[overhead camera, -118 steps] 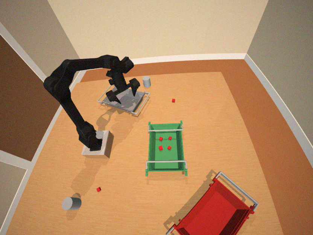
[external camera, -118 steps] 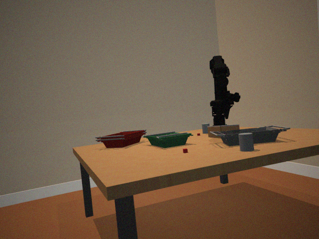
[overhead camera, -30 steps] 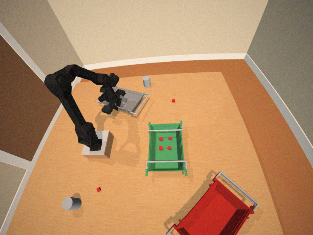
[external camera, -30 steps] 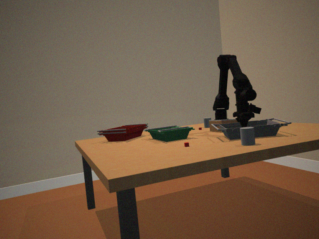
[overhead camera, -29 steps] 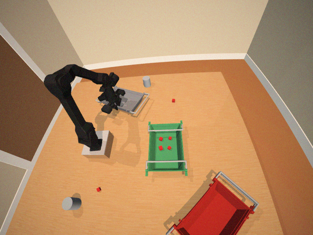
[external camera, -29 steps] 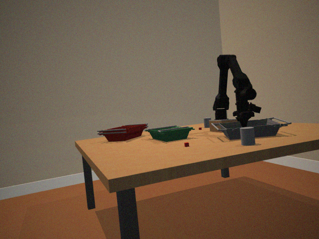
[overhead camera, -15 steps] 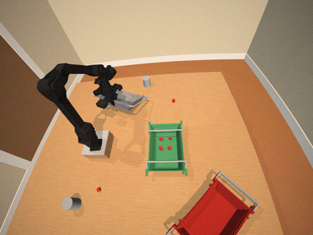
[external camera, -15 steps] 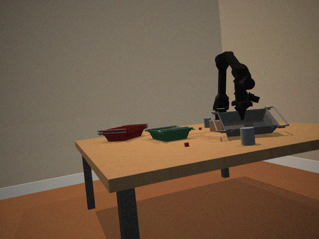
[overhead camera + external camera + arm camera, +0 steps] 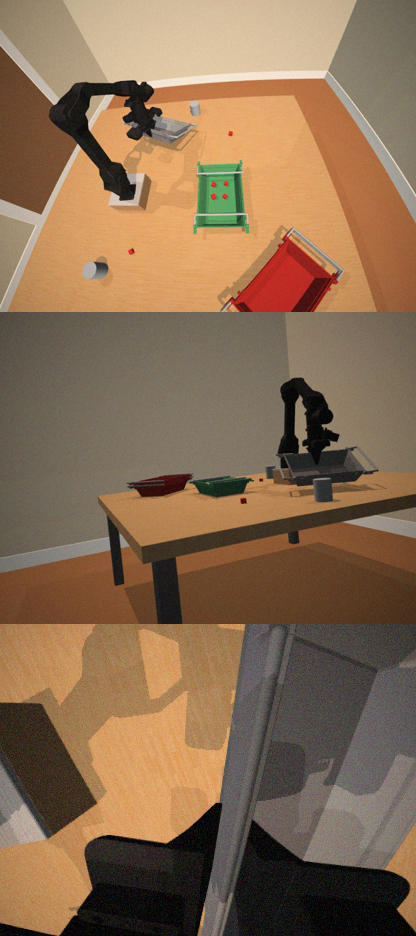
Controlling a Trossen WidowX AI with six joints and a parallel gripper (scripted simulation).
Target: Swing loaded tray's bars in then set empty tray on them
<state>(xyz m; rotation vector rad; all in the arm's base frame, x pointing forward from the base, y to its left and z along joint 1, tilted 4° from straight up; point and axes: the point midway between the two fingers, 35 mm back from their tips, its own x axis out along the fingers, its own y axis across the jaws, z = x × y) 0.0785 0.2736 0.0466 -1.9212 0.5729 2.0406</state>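
The grey tray is 3 cm ahead of my gripper tip and 7 cm to the left of it. The rest, counted from my gripper tip: red block: 5 cm behind, 48 cm to the right, 9 cm below.
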